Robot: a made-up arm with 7 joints. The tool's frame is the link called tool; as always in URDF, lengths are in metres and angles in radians. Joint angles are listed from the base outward.
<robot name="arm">
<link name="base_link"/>
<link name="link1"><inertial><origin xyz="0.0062 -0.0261 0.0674"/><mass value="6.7"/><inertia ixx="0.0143" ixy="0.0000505" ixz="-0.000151" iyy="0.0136" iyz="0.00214" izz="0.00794"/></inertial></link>
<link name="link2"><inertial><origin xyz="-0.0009 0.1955 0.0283"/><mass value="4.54"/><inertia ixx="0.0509" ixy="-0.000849" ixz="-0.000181" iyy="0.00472" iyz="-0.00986" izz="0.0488"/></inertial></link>
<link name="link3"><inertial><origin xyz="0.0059 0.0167 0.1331"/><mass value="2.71"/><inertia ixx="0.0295" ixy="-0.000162" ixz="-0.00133" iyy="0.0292" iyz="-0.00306" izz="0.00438"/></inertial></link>
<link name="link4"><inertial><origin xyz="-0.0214 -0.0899 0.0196"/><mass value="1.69"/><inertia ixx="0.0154" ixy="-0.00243" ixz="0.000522" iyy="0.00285" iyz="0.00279" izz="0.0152"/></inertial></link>
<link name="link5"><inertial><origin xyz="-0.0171 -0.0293 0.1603"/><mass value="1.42"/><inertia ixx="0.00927" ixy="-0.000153" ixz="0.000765" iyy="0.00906" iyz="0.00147" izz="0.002"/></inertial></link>
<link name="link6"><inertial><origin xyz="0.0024 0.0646 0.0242"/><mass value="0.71"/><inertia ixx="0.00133" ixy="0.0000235" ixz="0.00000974" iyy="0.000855" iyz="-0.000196" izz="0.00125"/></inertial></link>
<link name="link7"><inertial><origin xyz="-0.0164 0.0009 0.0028"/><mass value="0.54"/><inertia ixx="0.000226" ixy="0" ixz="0" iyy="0.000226" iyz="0" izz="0.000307"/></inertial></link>
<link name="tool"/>
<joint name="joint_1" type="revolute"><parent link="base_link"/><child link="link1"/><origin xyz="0.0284 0.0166 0.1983"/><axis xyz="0 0 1"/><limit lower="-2.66" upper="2.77"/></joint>
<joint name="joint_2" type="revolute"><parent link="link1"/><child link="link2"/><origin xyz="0.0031 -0.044 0.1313" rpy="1.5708 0 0"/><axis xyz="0 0 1"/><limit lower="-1.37" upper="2.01"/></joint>
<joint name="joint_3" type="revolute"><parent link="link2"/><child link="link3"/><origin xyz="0.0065 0.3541 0.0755" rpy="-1.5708 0 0"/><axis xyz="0 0 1"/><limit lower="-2.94" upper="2.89"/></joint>
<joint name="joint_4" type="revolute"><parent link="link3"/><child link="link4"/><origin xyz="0.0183 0.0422 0.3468" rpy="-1.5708 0 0"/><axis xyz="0 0 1"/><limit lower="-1.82" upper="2.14"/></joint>
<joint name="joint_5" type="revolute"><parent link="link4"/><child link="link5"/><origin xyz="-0.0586 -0.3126 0.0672" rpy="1.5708 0 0"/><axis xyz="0 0 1"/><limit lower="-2.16" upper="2.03"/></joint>
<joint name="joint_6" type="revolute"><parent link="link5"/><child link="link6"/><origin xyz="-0.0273 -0.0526 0.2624" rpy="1.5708 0 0"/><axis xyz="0 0 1"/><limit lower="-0.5" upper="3.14"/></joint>
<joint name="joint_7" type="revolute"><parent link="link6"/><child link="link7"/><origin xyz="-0.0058 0.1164 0.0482" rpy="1.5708 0 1.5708"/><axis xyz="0 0 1"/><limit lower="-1.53" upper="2.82"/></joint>
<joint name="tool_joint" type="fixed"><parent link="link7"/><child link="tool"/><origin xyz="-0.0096 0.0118 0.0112" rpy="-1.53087 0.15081 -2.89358"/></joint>
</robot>
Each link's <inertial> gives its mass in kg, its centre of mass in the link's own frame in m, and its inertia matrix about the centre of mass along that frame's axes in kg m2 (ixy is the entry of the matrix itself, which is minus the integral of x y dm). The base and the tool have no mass. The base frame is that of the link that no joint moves.
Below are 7 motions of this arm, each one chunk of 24 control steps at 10 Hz.
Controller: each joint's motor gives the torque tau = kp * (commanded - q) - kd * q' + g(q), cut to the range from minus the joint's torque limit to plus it. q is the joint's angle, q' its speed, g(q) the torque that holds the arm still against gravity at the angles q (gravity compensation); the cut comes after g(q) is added. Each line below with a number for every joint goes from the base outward.
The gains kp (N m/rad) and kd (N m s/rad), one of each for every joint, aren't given. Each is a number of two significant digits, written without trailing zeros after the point. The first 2 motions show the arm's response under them.
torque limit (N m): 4.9 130 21 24 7 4.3 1.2
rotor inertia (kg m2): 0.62 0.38 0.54 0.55 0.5 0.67 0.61
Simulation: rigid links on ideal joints. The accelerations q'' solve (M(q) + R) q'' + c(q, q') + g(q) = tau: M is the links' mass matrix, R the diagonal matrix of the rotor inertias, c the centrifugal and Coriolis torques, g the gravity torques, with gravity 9.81 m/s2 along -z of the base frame. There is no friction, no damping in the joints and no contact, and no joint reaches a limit. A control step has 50 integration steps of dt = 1/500 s. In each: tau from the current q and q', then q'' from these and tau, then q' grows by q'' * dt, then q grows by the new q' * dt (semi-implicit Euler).
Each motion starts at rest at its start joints. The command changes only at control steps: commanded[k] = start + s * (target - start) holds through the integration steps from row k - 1 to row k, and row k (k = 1, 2, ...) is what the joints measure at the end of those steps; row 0 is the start. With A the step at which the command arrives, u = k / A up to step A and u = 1 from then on. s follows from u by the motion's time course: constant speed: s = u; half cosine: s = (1 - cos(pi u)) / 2; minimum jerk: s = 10 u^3 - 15 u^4 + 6 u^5; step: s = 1 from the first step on.
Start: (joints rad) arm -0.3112 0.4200 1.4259 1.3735 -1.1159 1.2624 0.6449
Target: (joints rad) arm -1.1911 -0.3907 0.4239 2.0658 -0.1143 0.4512 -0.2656
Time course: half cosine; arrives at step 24
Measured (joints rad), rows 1 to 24:
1: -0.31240 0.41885 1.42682 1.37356 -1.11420 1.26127 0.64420
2: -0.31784 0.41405 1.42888 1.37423 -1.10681 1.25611 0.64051
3: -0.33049 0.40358 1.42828 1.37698 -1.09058 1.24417 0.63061
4: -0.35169 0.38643 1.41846 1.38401 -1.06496 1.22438 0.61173
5: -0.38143 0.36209 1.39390 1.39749 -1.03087 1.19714 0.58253
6: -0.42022 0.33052 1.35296 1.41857 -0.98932 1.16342 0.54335
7: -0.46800 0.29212 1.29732 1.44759 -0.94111 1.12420 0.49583
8: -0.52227 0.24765 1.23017 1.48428 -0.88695 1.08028 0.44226
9: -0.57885 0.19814 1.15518 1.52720 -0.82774 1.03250 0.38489
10: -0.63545 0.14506 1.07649 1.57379 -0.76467 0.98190 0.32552
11: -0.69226 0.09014 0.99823 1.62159 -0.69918 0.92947 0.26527
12: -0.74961 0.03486 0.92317 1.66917 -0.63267 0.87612 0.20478
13: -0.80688 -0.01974 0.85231 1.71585 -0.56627 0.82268 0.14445
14: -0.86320 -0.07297 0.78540 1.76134 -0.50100 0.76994 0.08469
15: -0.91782 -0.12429 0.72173 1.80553 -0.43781 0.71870 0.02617
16: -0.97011 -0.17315 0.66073 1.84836 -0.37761 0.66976 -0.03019
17: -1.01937 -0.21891 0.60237 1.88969 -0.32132 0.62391 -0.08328
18: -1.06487 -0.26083 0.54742 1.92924 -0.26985 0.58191 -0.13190
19: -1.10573 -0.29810 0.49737 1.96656 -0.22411 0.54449 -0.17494
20: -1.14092 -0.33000 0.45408 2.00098 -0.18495 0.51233 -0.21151
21: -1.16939 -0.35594 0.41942 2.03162 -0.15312 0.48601 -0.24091
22: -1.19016 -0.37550 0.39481 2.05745 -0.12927 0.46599 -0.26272
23: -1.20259 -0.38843 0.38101 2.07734 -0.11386 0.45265 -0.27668
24: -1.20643 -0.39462 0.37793 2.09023 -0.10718 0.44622 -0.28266
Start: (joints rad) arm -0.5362 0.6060 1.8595 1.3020 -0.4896 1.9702 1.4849
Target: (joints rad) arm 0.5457 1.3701 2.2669 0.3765 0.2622 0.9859 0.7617
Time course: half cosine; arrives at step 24
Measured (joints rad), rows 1 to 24:
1: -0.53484 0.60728 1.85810 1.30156 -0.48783 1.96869 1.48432
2: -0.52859 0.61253 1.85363 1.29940 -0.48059 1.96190 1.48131
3: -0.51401 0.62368 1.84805 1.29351 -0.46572 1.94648 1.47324
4: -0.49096 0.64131 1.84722 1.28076 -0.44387 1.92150 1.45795
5: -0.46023 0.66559 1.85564 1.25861 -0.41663 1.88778 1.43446
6: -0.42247 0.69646 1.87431 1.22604 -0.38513 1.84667 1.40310
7: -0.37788 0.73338 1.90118 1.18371 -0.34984 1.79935 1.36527
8: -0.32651 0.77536 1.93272 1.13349 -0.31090 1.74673 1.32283
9: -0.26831 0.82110 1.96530 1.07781 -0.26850 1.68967 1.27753
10: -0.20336 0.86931 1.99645 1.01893 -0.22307 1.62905 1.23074
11: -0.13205 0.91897 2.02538 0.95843 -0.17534 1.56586 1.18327
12: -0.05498 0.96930 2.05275 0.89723 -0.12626 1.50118 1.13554
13: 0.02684 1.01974 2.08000 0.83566 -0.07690 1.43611 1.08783
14: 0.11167 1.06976 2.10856 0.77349 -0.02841 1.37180 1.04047
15: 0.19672 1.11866 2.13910 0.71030 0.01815 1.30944 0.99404
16: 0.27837 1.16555 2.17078 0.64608 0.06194 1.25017 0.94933
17: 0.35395 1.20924 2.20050 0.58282 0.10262 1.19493 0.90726
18: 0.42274 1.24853 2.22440 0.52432 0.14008 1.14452 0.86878
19: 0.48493 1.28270 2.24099 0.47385 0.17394 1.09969 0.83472
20: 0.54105 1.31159 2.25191 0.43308 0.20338 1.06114 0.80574
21: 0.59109 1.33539 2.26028 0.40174 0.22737 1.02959 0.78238
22: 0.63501 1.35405 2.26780 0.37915 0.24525 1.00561 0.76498
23: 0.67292 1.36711 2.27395 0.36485 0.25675 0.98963 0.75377
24: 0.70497 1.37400 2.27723 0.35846 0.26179 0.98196 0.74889
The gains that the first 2 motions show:
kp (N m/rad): 180 420 58 43 70 67 25
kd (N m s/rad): 10 40 3.7 5.3 5.3 6 1.9
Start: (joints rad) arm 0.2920 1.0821 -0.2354 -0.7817 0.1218 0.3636 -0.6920
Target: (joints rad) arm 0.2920 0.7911 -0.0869 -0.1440 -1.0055 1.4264 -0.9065
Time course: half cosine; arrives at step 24
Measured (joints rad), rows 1 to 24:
1: 0.29193 1.08169 -0.23497 -0.78148 0.11952 0.36524 -0.69217
2: 0.29169 1.07992 -0.23322 -0.78012 0.10991 0.37261 -0.69306
3: 0.29127 1.07600 -0.22976 -0.77596 0.08955 0.38933 -0.69543
4: 0.29086 1.06961 -0.22486 -0.76724 0.05855 0.41641 -0.69993
5: 0.29063 1.06073 -0.21896 -0.75261 0.01862 0.45286 -0.70687
6: 0.29069 1.04947 -0.21230 -0.73134 -0.02879 0.49706 -0.71616
7: 0.29101 1.03600 -0.20489 -0.70344 -0.08279 0.54768 -0.72739
8: 0.29152 1.02060 -0.19670 -0.66953 -0.14273 0.60383 -0.74003
9: 0.29215 1.00361 -0.18779 -0.63074 -0.20777 0.66474 -0.75353
10: 0.29279 0.98540 -0.17838 -0.58844 -0.27688 0.72957 -0.76747
11: 0.29335 0.96634 -0.16875 -0.54398 -0.34888 0.79733 -0.78161
12: 0.29373 0.94681 -0.15917 -0.49858 -0.42253 0.86685 -0.79579
13: 0.29386 0.92716 -0.14987 -0.45322 -0.49660 0.93690 -0.80994
14: 0.29368 0.90771 -0.14100 -0.40863 -0.56982 1.00628 -0.82395
15: 0.29325 0.88878 -0.13265 -0.36540 -0.64093 1.07377 -0.83769
16: 0.29265 0.87067 -0.12487 -0.32401 -0.70871 1.13822 -0.85094
17: 0.29204 0.85365 -0.11772 -0.28494 -0.77196 1.19853 -0.86341
18: 0.29154 0.83800 -0.11125 -0.24869 -0.82958 1.25365 -0.87484
19: 0.29127 0.82398 -0.10551 -0.21578 -0.88055 1.30264 -0.88495
20: 0.29123 0.81184 -0.10058 -0.18678 -0.92400 1.34465 -0.89353
21: 0.29138 0.80181 -0.09659 -0.16228 -0.95916 1.37896 -0.90042
22: 0.29161 0.79410 -0.09364 -0.14281 -0.98545 1.40499 -0.90552
23: 0.29182 0.78885 -0.09183 -0.12883 -1.00243 1.42229 -0.90878
24: 0.29192 0.78618 -0.09122 -0.12068 -1.00982 1.43055 -0.91018

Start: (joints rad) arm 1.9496 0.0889 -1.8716 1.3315 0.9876 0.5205 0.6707
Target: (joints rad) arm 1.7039 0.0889 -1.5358 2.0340 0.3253 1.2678 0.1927
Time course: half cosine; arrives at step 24
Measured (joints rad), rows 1 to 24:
1: 1.94892 0.08881 -1.87088 1.33206 0.98627 0.52164 0.67033
2: 1.94632 0.08862 -1.86787 1.33471 0.98063 0.52677 0.66838
3: 1.94124 0.08847 -1.86153 1.34130 0.96864 0.53845 0.66315
4: 1.93396 0.08842 -1.85203 1.35335 0.95037 0.55741 0.65319
5: 1.92490 0.08846 -1.83993 1.37183 0.92684 0.58297 0.63782
6: 1.91428 0.08852 -1.82567 1.39704 0.89895 0.61401 0.61721
7: 1.90222 0.08862 -1.80949 1.42870 0.86721 0.64962 0.59223
8: 1.88884 0.08875 -1.79158 1.46598 0.83200 0.68913 0.56411
9: 1.87437 0.08890 -1.77221 1.50773 0.79379 0.73203 0.53402
10: 1.85906 0.08904 -1.75168 1.55268 0.75319 0.77771 0.50291
11: 1.84321 0.08916 -1.73030 1.59961 0.71091 0.82544 0.47135
12: 1.82711 0.08923 -1.70839 1.64744 0.66765 0.87440 0.43968
13: 1.81103 0.08926 -1.68626 1.69530 0.62418 0.92372 0.40807
14: 1.79527 0.08925 -1.66427 1.74247 0.58123 0.97254 0.37675
15: 1.78009 0.08920 -1.64281 1.78832 0.53954 1.02001 0.34606
16: 1.76575 0.08914 -1.62227 1.83227 0.49985 1.06533 0.31648
17: 1.75246 0.08906 -1.60308 1.87374 0.46284 1.10771 0.28861
18: 1.74044 0.08899 -1.58562 1.91212 0.42916 1.14644 0.26310
19: 1.72987 0.08892 -1.57024 1.94679 0.39938 1.18086 0.24051
20: 1.72093 0.08887 -1.55723 1.97713 0.37401 1.21037 0.22134
21: 1.71377 0.08884 -1.54682 2.00256 0.35348 1.23447 0.20593
22: 1.70852 0.08882 -1.53917 2.02256 0.33814 1.25274 0.19450
23: 1.70527 0.08881 -1.53440 2.03674 0.32824 1.26488 0.18717
24: 1.70409 0.08880 -1.53255 2.04481 0.32396 1.27068 0.18401

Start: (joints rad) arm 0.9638 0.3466 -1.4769 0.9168 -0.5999 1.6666 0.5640
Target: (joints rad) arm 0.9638 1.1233 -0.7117 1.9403 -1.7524 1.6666 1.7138
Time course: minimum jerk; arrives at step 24
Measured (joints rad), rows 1 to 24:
1: 0.96389 0.34683 -1.47657 0.91693 -0.60028 1.66660 0.56414
2: 0.96443 0.34856 -1.47409 0.91808 -0.60322 1.66660 0.56540
3: 0.96542 0.35387 -1.46645 0.92229 -0.61243 1.66661 0.57015
4: 0.96641 0.36484 -1.45125 0.93230 -0.63128 1.66662 0.58195
5: 0.96698 0.38301 -1.42781 0.95073 -0.66158 1.66662 0.60451
6: 0.96697 0.40930 -1.39692 0.97958 -0.70371 1.66659 0.64032
7: 0.96641 0.44392 -1.36006 1.01993 -0.75719 1.66652 0.69021
8: 0.96544 0.48648 -1.31862 1.07180 -0.82106 1.66639 0.75389
9: 0.96430 0.53599 -1.27352 1.13418 -0.89405 1.66623 0.83012
10: 0.96326 0.59102 -1.22528 1.20524 -0.97456 1.66606 0.91680
11: 0.96261 0.64981 -1.17411 1.28268 -1.06068 1.66591 1.01097
12: 0.96254 0.71053 -1.12014 1.36405 -1.15023 1.66582 1.10906
13: 0.96305 0.77134 -1.06367 1.44698 -1.24084 1.66578 1.20726
14: 0.96393 0.83058 -1.00541 1.52923 -1.33001 1.66580 1.30211
15: 0.96481 0.88680 -0.94664 1.60868 -1.41526 1.66588 1.39097
16: 0.96522 0.93879 -0.88926 1.68327 -1.49419 1.66603 1.47194
17: 0.96479 0.98553 -0.83564 1.75102 -1.56465 1.66625 1.54356
18: 0.96346 1.02617 -0.78832 1.81018 -1.62490 1.66657 1.60462
19: 0.96158 1.05999 -0.74960 1.85939 -1.67374 1.66693 1.65417
20: 0.95977 1.08643 -0.72104 1.89789 -1.71062 1.66729 1.69162
21: 0.95866 1.10531 -0.70318 1.92555 -1.73576 1.66754 1.71682
22: 0.95866 1.11699 -0.69537 1.94295 -1.75020 1.66763 1.73029
23: 0.95975 1.12256 -0.69584 1.95134 -1.75589 1.66751 1.73350
24: 0.96164 1.12393 -0.70179 1.95275 -1.75580 1.66722 1.72904

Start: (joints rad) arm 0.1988 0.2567 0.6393 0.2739 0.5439 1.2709 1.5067
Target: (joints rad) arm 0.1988 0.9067 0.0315 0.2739 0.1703 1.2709 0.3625
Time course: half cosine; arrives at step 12
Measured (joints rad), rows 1 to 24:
1: 0.19999 0.26042 0.63397 0.27756 0.54167 1.27083 1.50313
2: 0.20264 0.27641 0.61152 0.29080 0.53166 1.27057 1.48644
3: 0.20403 0.31162 0.56487 0.31355 0.50923 1.27004 1.45016
4: 0.20249 0.36733 0.49769 0.33845 0.47395 1.26929 1.39349
5: 0.19944 0.44013 0.41936 0.35579 0.42869 1.26851 1.31647
6: 0.19709 0.52436 0.33832 0.35842 0.37760 1.26795 1.21922
7: 0.19638 0.61390 0.25962 0.34420 0.32486 1.26779 1.10202
8: 0.19700 0.70263 0.18652 0.31539 0.27429 1.26814 0.96518
9: 0.19815 0.78435 0.12264 0.27693 0.22941 1.26900 0.80904
10: 0.19898 0.85299 0.07235 0.23472 0.19335 1.27026 0.63383
11: 0.19880 0.90316 0.03980 0.19458 0.16859 1.27170 0.44379
12: 0.19734 0.93085 0.02758 0.16151 0.15678 1.27302 0.26742
13: 0.19516 0.93788 0.03135 0.14385 0.15621 1.27381 0.11122
14: 0.19371 0.93272 0.03891 0.15076 0.16108 1.27374 -0.02497
15: 0.19405 0.92322 0.04081 0.18145 0.16611 1.27283 -0.14129
16: 0.19591 0.91334 0.03649 0.22516 0.16951 1.27151 -0.23785
17: 0.19841 0.90488 0.03036 0.26892 0.17165 1.27032 -0.31470
18: 0.20079 0.89892 0.02635 0.30304 0.17316 1.26961 -0.37187
19: 0.20244 0.89601 0.02549 0.32266 0.17406 1.26942 -0.40938
20: 0.20288 0.89603 0.02676 0.32728 0.17411 1.26960 -0.42723
21: 0.20205 0.89827 0.02872 0.31962 0.17330 1.26996 -0.42543
22: 0.20036 0.90173 0.03049 0.30428 0.17194 1.27038 -0.40398
23: 0.19850 0.90537 0.03184 0.28635 0.17049 1.27077 -0.36289
24: 0.19709 0.90841 0.03275 0.27021 0.16934 1.27109 -0.30216

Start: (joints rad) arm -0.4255 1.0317 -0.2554 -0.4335 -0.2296 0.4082 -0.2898
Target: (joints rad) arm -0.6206 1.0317 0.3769 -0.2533 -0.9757 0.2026 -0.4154
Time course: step
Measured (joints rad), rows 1 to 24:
1: -0.46220 1.02677 -0.05573 -0.39814 -0.31852 0.38525 -0.29993
2: -0.53253 1.03168 0.34147 -0.33370 -0.57297 0.31461 -0.33029
3: -0.58085 1.03806 0.59920 -0.29005 -0.91445 0.22153 -0.37829
4: -0.59908 1.03523 0.60166 -0.26920 -1.14482 0.16971 -0.42640
5: -0.60460 1.03243 0.45868 -0.25986 -1.24481 0.16733 -0.45894
6: -0.62020 1.03251 0.32681 -0.25574 -1.21588 0.18852 -0.47263
7: -0.64979 1.03210 0.28075 -0.25035 -1.07382 0.20774 -0.46739
8: -0.68194 1.03079 0.31111 -0.24353 -0.95349 0.21379 -0.44635
9: -0.70567 1.02993 0.36473 -0.23677 -0.93047 0.20966 -0.42032
10: -0.71596 1.03015 0.39456 -0.23225 -0.95800 0.20355 -0.39951
11: -0.71340 1.03098 0.39065 -0.23159 -0.98204 0.20058 -0.38963
12: -0.70109 1.03178 0.37080 -0.23426 -0.98698 0.20104 -0.39111
13: -0.68155 1.03222 0.35569 -0.23822 -0.98197 0.20285 -0.40038
14: -0.65547 1.03247 0.35343 -0.24161 -0.97750 0.20417 -0.41220
15: -0.62599 1.03225 0.36317 -0.24534 -0.97581 0.20419 -0.42190
16: -0.60102 1.03137 0.38093 -0.25164 -0.97453 0.20300 -0.42681
17: -0.58373 1.03083 0.39595 -0.25911 -0.97317 0.20162 -0.42659
18: -0.57298 1.03117 0.40020 -0.26534 -0.97263 0.20097 -0.42271
19: -0.56901 1.03184 0.39596 -0.26967 -0.97292 0.20112 -0.41747
20: -0.57288 1.03230 0.38995 -0.27201 -0.97349 0.20161 -0.41303
21: -0.58539 1.03239 0.38693 -0.27243 -0.97382 0.20200 -0.41068
22: -0.60497 1.03246 0.38590 -0.27048 -0.97412 0.20219 -0.41065
23: -0.62480 1.03302 0.38071 -0.26492 -0.97528 0.20253 -0.41228
24: -0.63954 1.03346 0.37110 -0.25696 -0.97700 0.20310 -0.41451

